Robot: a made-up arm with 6 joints. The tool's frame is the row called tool. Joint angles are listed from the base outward.
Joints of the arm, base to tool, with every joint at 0 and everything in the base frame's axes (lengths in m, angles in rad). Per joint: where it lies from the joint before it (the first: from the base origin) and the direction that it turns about. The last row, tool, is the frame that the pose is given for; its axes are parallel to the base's.
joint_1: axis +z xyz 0 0 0.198
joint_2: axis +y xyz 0 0 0
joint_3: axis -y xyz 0 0 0.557
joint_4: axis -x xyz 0 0 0
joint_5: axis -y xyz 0.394 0 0
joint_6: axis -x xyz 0 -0.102 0
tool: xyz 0 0 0
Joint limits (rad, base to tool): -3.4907..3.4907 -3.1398..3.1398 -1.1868..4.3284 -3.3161..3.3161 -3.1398..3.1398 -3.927..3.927
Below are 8 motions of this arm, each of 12 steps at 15 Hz.
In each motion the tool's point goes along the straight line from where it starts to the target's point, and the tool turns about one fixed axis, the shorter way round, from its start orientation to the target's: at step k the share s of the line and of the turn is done. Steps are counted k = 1, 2, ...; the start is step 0. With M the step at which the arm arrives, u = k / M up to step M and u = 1 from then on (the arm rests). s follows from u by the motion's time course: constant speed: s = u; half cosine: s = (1 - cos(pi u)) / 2; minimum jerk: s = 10 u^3 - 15 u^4 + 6 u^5.
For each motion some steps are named. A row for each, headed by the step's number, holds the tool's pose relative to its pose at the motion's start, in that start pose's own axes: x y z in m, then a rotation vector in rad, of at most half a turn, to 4 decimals.
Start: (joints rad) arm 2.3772 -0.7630 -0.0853 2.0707 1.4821 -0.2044
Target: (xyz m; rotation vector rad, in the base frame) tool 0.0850 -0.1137 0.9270 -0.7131 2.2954 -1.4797
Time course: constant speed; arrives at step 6
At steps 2, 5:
2: -0.0092 0.0005 -0.0014 0.0342 -0.0049 -0.1254
5: -0.0230 0.0013 -0.0036 0.0855 -0.0122 -0.3134

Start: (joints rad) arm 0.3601 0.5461 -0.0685 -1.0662 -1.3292 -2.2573
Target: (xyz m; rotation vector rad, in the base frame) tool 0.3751 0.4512 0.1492 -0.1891 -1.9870 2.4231
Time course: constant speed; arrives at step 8
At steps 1, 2, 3, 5, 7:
1: 0.0512 0.0008 0.0028 0.0150 -0.1212 -0.0586
2: 0.1023 0.0016 0.0057 0.0301 -0.2424 -0.1171
3: 0.1535 0.0025 0.0085 0.0451 -0.3635 -0.1757
5: 0.2558 0.0041 0.0141 0.0752 -0.6059 -0.2928
7: 0.3582 0.0057 0.0198 0.1053 -0.8483 -0.4099

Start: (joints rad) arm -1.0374 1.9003 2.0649 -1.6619 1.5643 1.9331
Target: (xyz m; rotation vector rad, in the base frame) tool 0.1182 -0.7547 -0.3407 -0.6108 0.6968 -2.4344
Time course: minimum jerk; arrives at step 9
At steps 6, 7, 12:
6: 0.2480 -0.1315 -0.2648 -0.3481 -0.2996 -0.0384
7: 0.2899 -0.1537 -0.3095 -0.4069 -0.3502 -0.0448
12: 0.3139 -0.1664 -0.3351 -0.4406 -0.3792 -0.0486

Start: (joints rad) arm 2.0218 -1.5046 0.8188 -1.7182 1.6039 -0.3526
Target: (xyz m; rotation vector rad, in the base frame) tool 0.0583 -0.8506 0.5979 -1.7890 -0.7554 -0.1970
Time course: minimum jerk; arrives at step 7
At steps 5, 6, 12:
5: -0.2604 -0.0228 -0.0114 0.0143 0.2452 -0.2911
6: -0.2974 -0.0260 -0.0130 0.0163 0.2800 -0.3325
12: -0.3045 -0.0267 -0.0133 0.0167 0.2867 -0.3404

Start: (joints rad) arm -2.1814 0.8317 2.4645 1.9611 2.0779 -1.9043
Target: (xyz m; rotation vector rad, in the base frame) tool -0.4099 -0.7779 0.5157 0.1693 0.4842 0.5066
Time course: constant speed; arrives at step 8
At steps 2, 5, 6, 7, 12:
2: 0.1185 0.0281 -0.1372 0.1553 -0.1849 0.3110
5: 0.2962 0.0701 -0.3431 0.3882 -0.4622 0.7775
6: 0.3554 0.0842 -0.4117 0.4659 -0.5547 0.9330
7: 0.4147 0.0982 -0.4804 0.5435 -0.6471 1.0884
12: 0.4739 0.1122 -0.5490 0.6212 -0.7396 1.2439

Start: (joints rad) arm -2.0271 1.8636 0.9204 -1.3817 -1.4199 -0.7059
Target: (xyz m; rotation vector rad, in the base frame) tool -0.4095 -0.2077 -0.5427 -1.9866 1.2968 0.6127
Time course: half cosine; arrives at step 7
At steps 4, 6, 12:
4: -0.1119 -0.1917 0.1677 0.3721 -0.2360 0.3954
6: -0.1741 -0.2981 0.2607 0.5785 -0.3670 0.6148
12: -0.1831 -0.3137 0.2743 0.6087 -0.3861 0.6469

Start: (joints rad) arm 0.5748 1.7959 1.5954 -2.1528 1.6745 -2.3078
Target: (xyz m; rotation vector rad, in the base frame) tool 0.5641 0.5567 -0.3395 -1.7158 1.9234 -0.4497
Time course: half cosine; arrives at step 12
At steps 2, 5, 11, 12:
2: 0.0048 0.0166 0.0107 0.0203 0.0344 0.0089
5: 0.0264 0.0921 0.0594 0.1123 0.1901 0.0490
11: 0.0700 0.2442 0.1576 0.2979 0.5042 0.1299
12: 0.0712 0.2485 0.1603 0.3030 0.5129 0.1322

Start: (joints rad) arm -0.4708 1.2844 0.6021 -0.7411 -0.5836 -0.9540
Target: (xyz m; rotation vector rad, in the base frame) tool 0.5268 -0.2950 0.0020 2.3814 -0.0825 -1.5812
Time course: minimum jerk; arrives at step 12
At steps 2, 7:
2: -0.0005 -0.0071 -0.0019 0.0314 -0.0118 0.0074
7: -0.0087 -0.1301 -0.0350 0.5787 -0.2177 0.1362

